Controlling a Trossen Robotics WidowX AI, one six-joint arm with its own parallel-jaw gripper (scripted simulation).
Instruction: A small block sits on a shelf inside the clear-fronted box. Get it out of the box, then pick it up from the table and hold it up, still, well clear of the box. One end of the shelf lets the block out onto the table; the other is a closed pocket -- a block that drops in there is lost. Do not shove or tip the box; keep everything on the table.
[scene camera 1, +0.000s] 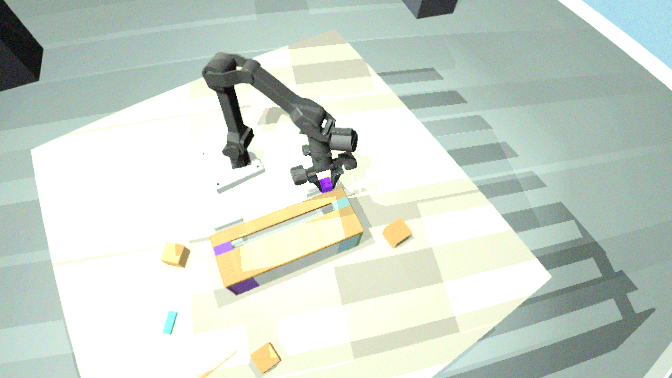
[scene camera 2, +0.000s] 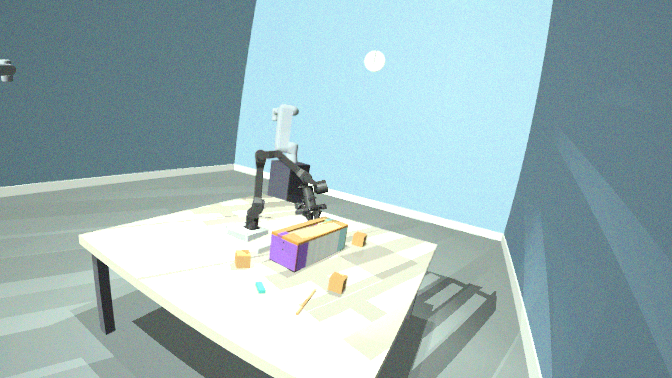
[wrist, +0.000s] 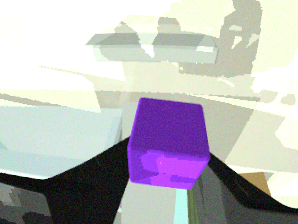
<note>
I see my gripper (scene camera 1: 327, 189), a purple block (wrist: 168, 146) and a box (scene camera 1: 265, 249).
The box also shows in scene camera 2 (scene camera 2: 297, 246) and in the wrist view (wrist: 50, 139). My gripper is seen too in the wrist view (wrist: 163, 146).
</note>
